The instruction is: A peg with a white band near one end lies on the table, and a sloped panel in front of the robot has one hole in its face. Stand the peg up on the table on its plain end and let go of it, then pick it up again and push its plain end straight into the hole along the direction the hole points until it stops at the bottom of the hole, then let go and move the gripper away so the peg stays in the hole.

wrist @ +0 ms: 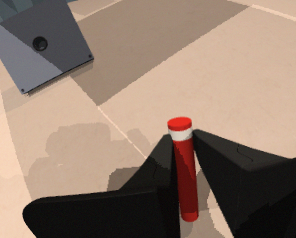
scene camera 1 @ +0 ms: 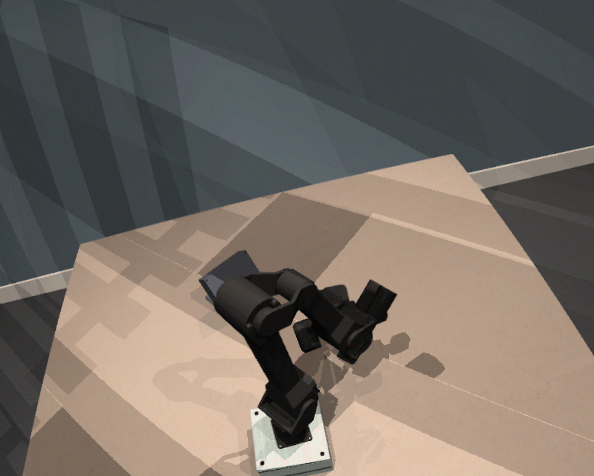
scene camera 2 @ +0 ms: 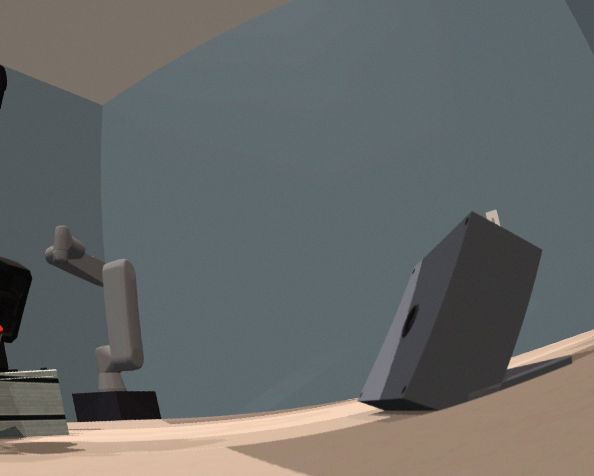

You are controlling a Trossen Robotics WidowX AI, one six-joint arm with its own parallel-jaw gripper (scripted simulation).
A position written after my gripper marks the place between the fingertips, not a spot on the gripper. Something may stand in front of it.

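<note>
There's a sloped panel (scene camera 2: 473, 289) in the scene, and you'd also find the sloped panel (scene camera 1: 239, 264) here. A red peg (wrist: 181, 128) is there too, and it's held by my gripper (scene camera 1: 331, 313). The wrist view shows my gripper (wrist: 181, 138) as well.
</note>
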